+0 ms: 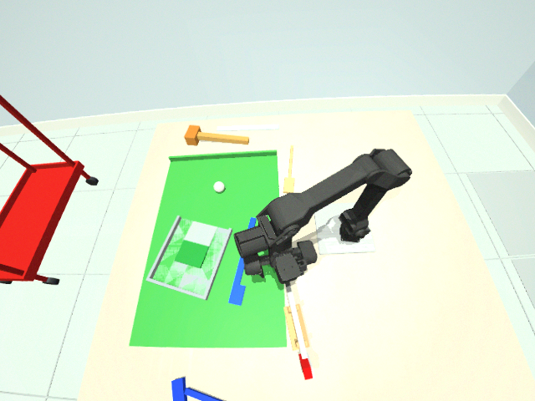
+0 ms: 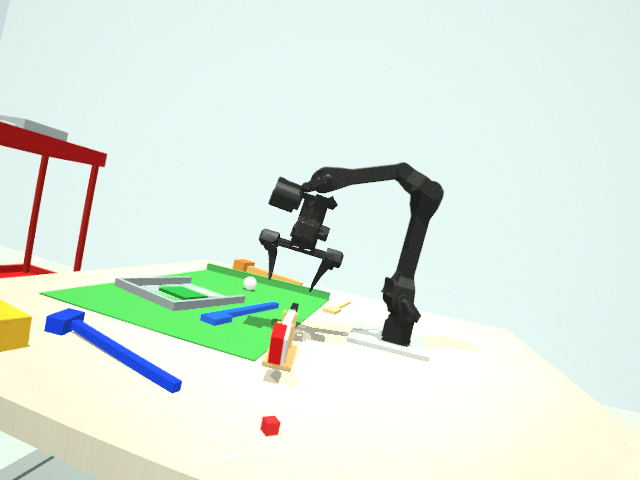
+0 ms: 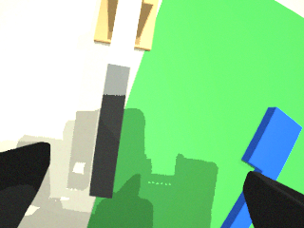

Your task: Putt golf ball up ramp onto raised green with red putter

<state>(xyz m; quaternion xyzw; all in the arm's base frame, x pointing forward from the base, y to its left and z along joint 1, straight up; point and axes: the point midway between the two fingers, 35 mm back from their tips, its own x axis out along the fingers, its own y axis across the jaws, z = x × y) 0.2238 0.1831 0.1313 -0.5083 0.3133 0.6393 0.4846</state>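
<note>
Right now my gripper tip is 120 mm to the right of the tan wooden stand, 80 mm above it and 70 mm past it. Also, from my gripper tip: green mat: 250 mm ahead, 140 mm to the right, 110 mm below; then red cube: 360 mm to the left, 170 mm behind, 100 mm below; then blue mallet: 350 mm to the left, 120 mm ahead, 100 mm below.
</note>
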